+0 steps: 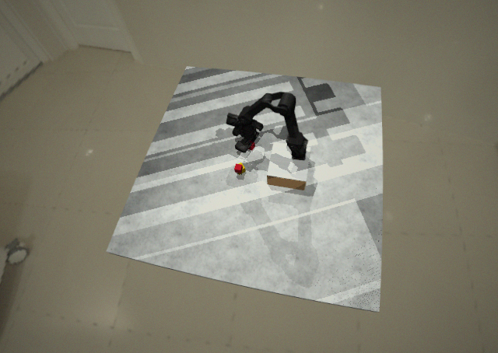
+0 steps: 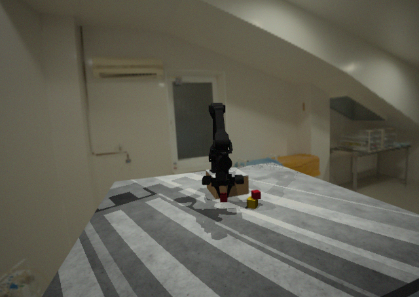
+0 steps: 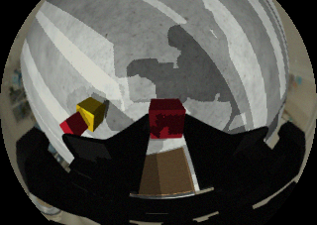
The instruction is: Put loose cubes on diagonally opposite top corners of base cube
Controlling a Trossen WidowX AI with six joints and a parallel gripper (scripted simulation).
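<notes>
My gripper tip is 15 cm to the right of the red cube and 4 cm short of it. Also, from my gripper tip: yellow base cube: 13 cm to the left, 4 cm ahead, 3 cm below.
</notes>
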